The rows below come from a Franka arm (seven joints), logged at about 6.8 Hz.
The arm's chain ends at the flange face. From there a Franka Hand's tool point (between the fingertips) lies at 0.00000 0.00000 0.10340 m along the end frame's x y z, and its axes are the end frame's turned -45 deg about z.
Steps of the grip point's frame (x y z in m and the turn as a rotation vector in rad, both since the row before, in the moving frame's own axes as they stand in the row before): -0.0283, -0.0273, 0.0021, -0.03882, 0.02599, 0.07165; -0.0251, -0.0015, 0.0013, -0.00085, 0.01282, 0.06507; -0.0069, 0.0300, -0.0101, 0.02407, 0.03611, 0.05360; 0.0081, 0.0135, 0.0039, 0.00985, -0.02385, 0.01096; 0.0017, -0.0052, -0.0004, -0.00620, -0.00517, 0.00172
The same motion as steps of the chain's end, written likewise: -0.0440, -0.0004, 0.0022, -0.00907, 0.04583, 0.07165; -0.0198, 0.0175, 0.0013, 0.00846, 0.00967, 0.06507; 0.0153, 0.0305, -0.0100, 0.04255, 0.00851, 0.05360; 0.0177, 0.0028, 0.0039, -0.00990, -0.02383, 0.01096; -0.0025, -0.0057, -0.0004, -0.00804, 0.00073, 0.00172
